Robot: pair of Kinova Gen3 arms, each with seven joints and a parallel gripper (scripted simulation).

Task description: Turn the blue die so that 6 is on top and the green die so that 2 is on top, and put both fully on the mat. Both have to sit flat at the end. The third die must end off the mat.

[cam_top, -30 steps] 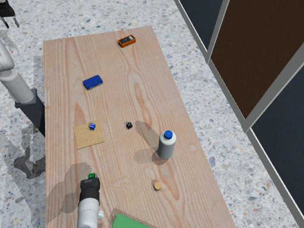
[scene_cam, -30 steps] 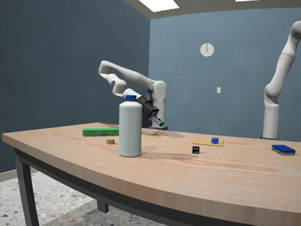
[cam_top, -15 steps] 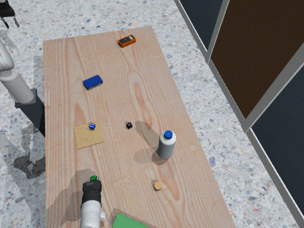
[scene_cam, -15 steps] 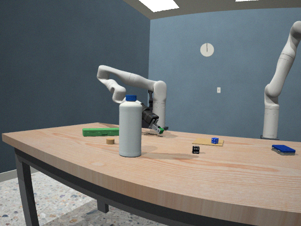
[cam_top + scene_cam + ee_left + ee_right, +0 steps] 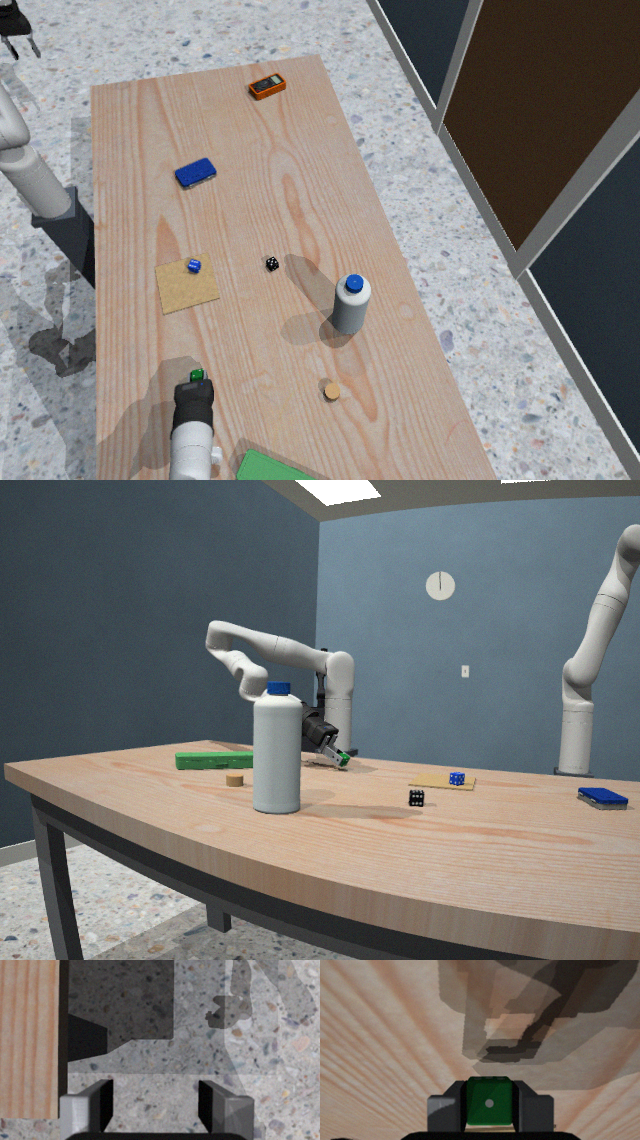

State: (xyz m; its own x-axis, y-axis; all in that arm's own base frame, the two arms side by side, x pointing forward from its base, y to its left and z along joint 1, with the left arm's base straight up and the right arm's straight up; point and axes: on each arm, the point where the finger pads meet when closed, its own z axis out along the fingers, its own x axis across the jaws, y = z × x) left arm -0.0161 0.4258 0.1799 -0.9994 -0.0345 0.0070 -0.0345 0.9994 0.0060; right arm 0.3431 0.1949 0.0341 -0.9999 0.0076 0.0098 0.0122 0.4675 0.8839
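Observation:
Right now the green die is 10 mm to the left of my right hand and 10 mm below it. Round my right hand: green case (160 mm ahead, 250 mm to the right, 20 mm below); then tan mat (10 mm behind, 270 mm to the left, 30 mm below); then wooden disc (290 mm ahead, 90 mm to the right, 20 mm below).

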